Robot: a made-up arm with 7 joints.
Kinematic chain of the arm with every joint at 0, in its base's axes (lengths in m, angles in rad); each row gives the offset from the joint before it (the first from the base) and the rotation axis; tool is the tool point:
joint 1: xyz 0 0 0 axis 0 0.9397 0.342
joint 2: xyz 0 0 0 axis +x
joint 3: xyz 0 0 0 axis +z
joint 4: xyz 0.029 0 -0.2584 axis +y
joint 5: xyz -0.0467 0 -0.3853 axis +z
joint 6: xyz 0 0 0 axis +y
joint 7: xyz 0 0 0 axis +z
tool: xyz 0 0 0
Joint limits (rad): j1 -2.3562..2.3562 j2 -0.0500..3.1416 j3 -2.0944..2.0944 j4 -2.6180..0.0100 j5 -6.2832..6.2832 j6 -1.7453..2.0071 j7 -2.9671..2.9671
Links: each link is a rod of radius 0.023 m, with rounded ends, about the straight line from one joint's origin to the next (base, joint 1, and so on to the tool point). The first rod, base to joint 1, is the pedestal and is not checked.
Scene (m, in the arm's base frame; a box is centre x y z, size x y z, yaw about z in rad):
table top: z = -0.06
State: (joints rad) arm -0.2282 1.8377 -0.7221 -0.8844 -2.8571 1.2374 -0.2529
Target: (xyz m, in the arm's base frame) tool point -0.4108 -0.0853 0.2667
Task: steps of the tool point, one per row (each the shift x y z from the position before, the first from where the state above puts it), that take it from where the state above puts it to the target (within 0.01 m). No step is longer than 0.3 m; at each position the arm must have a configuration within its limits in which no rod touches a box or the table.
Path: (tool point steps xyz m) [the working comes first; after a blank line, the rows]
Joints at the target: -1.6437 2.6603 0.7361 -1.6594 -2.8571 1.2374 -0.2529
Straight joint move there: clear.

1: 0.0446 -0.1002 0.2259
2: -0.1013 -0.1396 0.2042
3: -0.2157 -0.1518 0.0943
4: -0.2428 -0.1376 -0.0634
5: -0.1673 -0.1082 -0.2000

